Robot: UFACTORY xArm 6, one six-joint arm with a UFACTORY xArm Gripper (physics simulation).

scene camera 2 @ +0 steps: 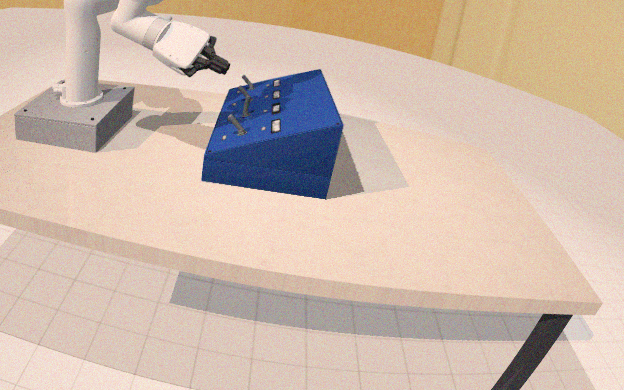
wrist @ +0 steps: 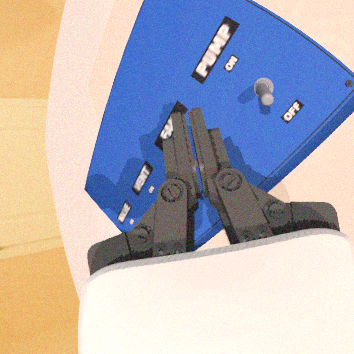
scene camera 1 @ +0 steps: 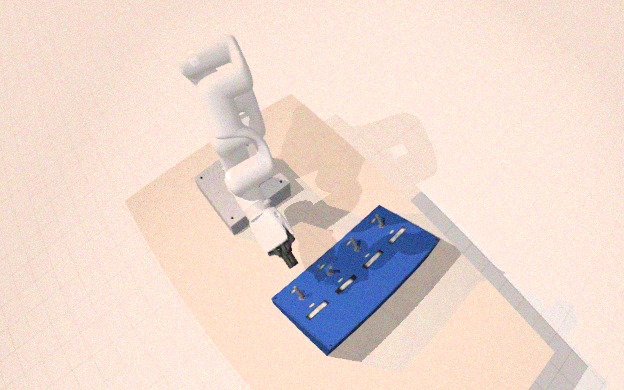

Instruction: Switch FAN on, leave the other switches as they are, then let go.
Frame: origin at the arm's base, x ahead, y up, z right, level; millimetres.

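Seen in the pictures: gripper, fingertip midpoint: (scene camera 2: 227, 69) (wrist: 188, 127) (scene camera 1: 294, 266); arm's base at its link origin: (scene camera 2: 81, 98).
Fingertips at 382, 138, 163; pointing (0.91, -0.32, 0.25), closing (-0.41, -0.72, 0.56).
Note:
Offsets run from my fingertips to a thing's top centre, as dx, dy, dz. Level surfaces: height alone.
The blue switch panel (scene camera 1: 360, 300) (scene camera 2: 305, 110) (wrist: 150, 60) carries a row of levers. The FAN lever {+64, -81, -90} (scene camera 1: 330, 271) (scene camera 2: 246, 106) leans toward its label, on the ON side, unlike the others; in the wrist view the fingers hide it and part of the FAN label {+133, -99, -81} (wrist: 167, 131). The PUMP lever {+35, -91, +27} (scene camera 1: 299, 293) (scene camera 2: 236, 124) (wrist: 265, 92) leans to OFF. The VENT lever {+66, -91, -211} (scene camera 1: 355, 244) (scene camera 2: 244, 92) and the far end lever {+81, -91, -330} (scene camera 1: 380, 220) (scene camera 2: 247, 81) lean the same way as PUMP. My gripper (scene camera 1: 293, 265) (scene camera 2: 227, 66) (wrist: 188, 127) is shut and empty, above and apart from the levers, beyond the panel's low edge.
The panel stands on the wooden table {dy -219} (scene camera 1: 200, 280) (scene camera 2: 425, 240). The arm's grey base block (scene camera 1: 215, 200) (scene camera 2: 55, 132) stands behind the gripper, on the panel's low side. The panel rises toward its label side, away from the base.

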